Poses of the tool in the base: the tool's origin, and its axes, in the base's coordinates. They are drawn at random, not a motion.
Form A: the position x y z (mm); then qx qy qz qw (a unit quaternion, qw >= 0).
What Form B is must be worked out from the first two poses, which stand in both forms.
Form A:
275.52 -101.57 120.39 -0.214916 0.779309 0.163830 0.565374
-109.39 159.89 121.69 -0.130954 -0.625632 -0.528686 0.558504
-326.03 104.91 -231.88 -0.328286 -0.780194 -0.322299 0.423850
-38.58 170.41 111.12 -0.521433 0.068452 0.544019 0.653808
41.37 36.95 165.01 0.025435 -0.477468 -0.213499 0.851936
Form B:
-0.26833 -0.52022 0.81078 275.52; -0.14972 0.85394 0.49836 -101.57; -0.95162 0.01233 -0.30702 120.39; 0 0 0 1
-0.34185 0.75440 -0.56037 -109.39; -0.42669 0.40668 0.80780 159.89; 0.83730 0.51525 0.18287 121.69; 0 0 0 1
-0.42516 0.78547 -0.44976 -326.03; 0.23904 0.57670 0.78120 104.91; 0.87298 0.22462 -0.43295 -231.88; 0 0 0 1
0.39872 -0.78275 -0.47783 -38.58; 0.63998 -0.13570 0.75631 170.41; -0.65685 -0.60736 0.44684 111.12; 0 0 0 1
0.45288 0.33949 -0.82441 41.37; -0.38806 0.90754 0.16054 36.95; 0.80268 0.24722 0.54275 165.01; 0 0 0 1

